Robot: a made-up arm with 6 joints.
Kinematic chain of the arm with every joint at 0, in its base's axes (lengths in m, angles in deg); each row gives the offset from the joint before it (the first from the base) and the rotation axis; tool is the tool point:
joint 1: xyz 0 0 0.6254 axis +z
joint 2: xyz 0.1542 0 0 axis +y
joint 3: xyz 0 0 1.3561 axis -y
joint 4: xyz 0 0 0.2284 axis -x
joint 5: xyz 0.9 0 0 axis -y
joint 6: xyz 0.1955 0 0 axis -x
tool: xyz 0 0 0
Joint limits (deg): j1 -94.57..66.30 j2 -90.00..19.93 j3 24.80..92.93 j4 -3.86..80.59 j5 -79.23..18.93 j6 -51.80..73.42
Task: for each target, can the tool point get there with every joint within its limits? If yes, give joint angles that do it. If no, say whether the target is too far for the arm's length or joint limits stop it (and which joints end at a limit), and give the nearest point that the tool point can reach.
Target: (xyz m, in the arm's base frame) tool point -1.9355 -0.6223 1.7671
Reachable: yes | joints 17.93 -67.05 67.50 19.81 3.26 8.15
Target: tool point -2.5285 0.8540 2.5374
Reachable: no: too far | nearest point -1.7994 0.6077 2.0162 | short by 0.929 m
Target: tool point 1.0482 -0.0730 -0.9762
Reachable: no: joint limits stop it (at a limit: joint 1, joint 2, joint 3, joint 5) | nearest point 0.2184 2.2609 0.2908 | short by 2.782 m
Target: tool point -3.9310 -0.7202 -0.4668
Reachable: no: too far | nearest point -2.2333 -0.4092 0.2785 | short by 1.880 m
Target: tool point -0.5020 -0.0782 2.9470
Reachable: yes | joints -6.18 -16.91 76.70 71.94 -45.16 -32.75
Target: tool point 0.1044 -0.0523 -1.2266
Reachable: no: joint limits stop it (at a limit: joint 1, joint 2, joint 3, joint 4, joint 5) | nearest point -0.6815 -2.0239 0.3808 | short by 2.662 m
